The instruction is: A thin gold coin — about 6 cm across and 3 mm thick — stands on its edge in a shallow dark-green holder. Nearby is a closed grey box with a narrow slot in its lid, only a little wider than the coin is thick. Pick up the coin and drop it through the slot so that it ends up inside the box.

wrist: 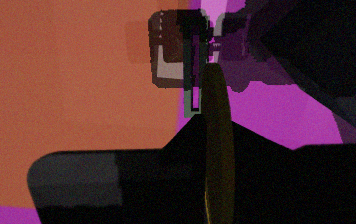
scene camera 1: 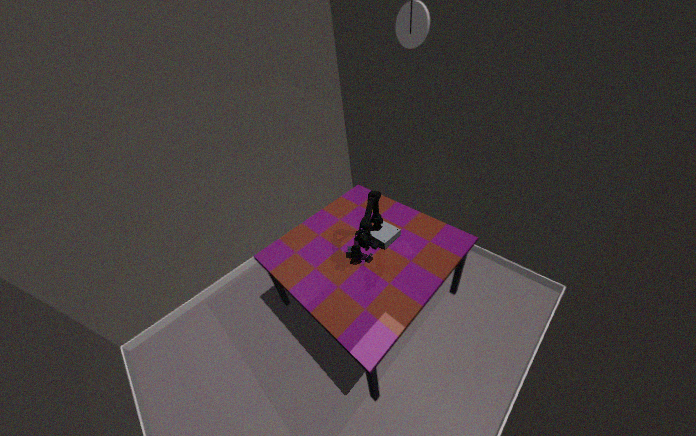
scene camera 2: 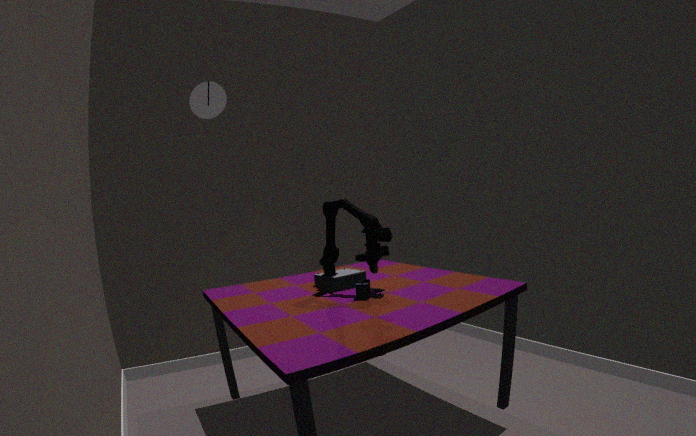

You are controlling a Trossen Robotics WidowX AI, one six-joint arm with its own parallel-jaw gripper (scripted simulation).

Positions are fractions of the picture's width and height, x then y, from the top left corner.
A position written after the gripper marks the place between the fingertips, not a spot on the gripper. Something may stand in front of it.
The gripper (wrist: 0.58, 0.55) carries a gold coin.
